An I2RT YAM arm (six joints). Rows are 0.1 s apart.
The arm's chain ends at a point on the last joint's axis. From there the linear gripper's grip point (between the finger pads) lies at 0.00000 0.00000 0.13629 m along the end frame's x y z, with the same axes.
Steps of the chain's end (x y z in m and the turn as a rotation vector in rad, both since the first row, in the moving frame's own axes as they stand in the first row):
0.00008, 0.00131, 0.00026, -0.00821, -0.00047, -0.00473
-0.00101, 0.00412, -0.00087, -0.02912, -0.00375, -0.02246
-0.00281, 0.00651, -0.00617, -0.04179, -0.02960, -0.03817
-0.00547, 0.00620, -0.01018, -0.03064, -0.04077, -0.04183
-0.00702, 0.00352, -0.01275, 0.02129, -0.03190, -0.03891
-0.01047, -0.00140, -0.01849, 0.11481, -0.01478, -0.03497
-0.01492, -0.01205, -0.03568, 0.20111, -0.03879, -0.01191
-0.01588, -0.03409, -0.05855, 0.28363, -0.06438, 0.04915
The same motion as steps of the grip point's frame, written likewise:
0.00002, 0.00243, 0.00026, -0.00821, -0.00047, -0.00473
-0.00148, 0.00809, -0.00093, -0.02912, -0.00375, -0.02246
-0.00673, 0.01228, -0.00635, -0.04179, -0.02960, -0.03817
-0.01094, 0.01049, -0.01036, -0.03064, -0.04077, -0.04183
-0.01142, 0.00070, -0.01285, 0.02129, -0.03190, -0.03891
-0.01275, -0.01697, -0.01940, 0.11481, -0.01478, -0.03497
-0.02033, -0.03924, -0.03853, 0.20111, -0.03879, -0.01191
-0.02358, -0.07240, -0.06427, 0.28363, -0.06438, 0.04915

